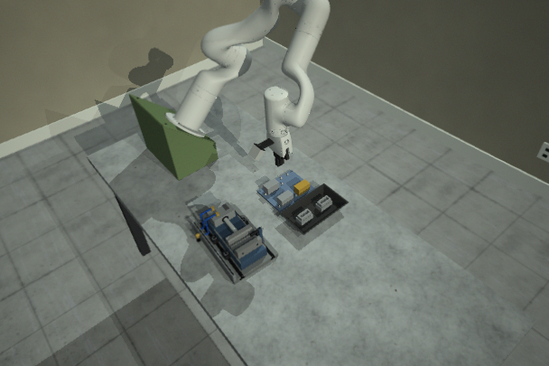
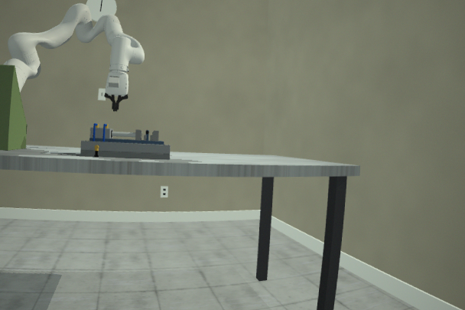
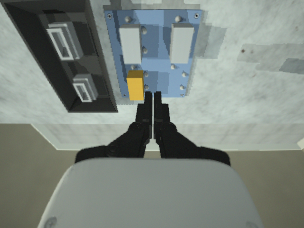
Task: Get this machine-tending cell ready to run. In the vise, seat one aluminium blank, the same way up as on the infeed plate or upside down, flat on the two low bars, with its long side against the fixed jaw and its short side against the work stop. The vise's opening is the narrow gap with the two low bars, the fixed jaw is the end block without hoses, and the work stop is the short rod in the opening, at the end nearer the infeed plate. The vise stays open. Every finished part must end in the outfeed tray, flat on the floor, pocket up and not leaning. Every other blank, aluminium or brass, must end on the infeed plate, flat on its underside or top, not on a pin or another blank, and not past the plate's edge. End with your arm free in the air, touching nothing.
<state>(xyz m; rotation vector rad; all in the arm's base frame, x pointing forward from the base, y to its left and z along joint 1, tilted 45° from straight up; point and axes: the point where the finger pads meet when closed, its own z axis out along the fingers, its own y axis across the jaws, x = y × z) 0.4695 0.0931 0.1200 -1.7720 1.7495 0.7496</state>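
The aluminium blank is 170 mm below my hand, 50 mm behind it and 10 mm to the right of it. Also, from my hand: moving jaw 280 mm to the right, 120 mm below, 110 mm ahead; then cylinder rod 280 mm to the right, 120 mm below, 50 mm ahead; then brass blank 170 mm below, 80 mm to the left, 40 mm ahead.
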